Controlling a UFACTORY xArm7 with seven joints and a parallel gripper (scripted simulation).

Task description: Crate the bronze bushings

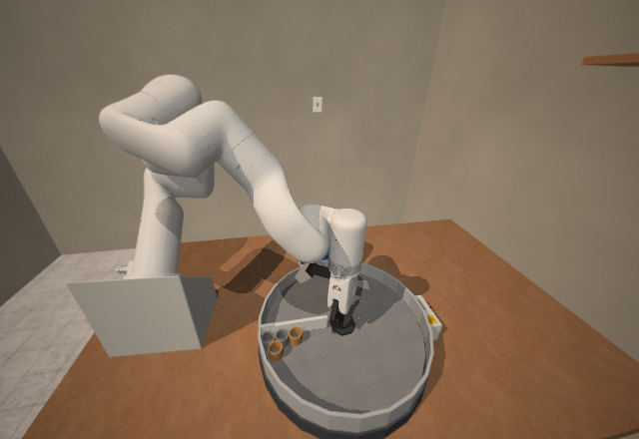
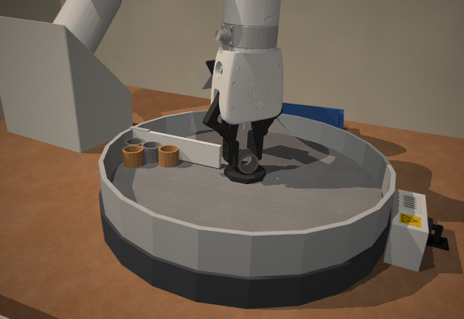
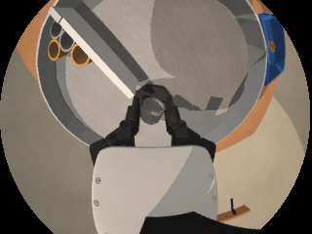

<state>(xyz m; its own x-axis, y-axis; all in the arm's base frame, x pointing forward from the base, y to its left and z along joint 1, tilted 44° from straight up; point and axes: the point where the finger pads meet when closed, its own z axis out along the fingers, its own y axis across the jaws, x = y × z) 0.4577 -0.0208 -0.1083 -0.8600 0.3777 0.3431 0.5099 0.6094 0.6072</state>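
Now: the turning table 4 cm below my hand and 1 cm ahead of it. From my hand the other things lie so: blue crate (36 cm to the left, 7 cm below, 1 cm behind).
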